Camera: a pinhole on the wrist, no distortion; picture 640 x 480 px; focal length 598.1 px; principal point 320.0 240.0 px. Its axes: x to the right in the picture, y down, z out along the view. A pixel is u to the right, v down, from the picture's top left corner.
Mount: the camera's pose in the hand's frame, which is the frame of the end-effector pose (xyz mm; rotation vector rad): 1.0 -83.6 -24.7 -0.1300 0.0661 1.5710
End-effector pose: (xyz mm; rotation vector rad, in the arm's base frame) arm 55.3 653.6 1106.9 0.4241 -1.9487 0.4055
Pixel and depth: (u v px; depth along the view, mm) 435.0 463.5 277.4
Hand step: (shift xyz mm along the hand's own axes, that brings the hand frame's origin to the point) -113.9 3.3 239.5
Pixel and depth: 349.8 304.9 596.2
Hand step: -87.9 19.7 560.1
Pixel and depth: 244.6 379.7 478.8
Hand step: -130.2 -84.5 453.0
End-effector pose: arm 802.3 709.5 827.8 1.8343 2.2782 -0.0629
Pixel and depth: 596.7 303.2 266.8
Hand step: -38.0 71.9 223.3
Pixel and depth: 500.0 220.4 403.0
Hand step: -2.2 86.9 360.3
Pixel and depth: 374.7 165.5 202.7
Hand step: 18.0 -39.9 175.0
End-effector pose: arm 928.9 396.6 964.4 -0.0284 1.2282 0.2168
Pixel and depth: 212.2 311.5 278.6
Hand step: -43.6 -98.9 256.4
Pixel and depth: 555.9 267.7 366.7
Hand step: -30.9 105.4 320.2
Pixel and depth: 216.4 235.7 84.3
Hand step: -1.8 -87.6 60.7
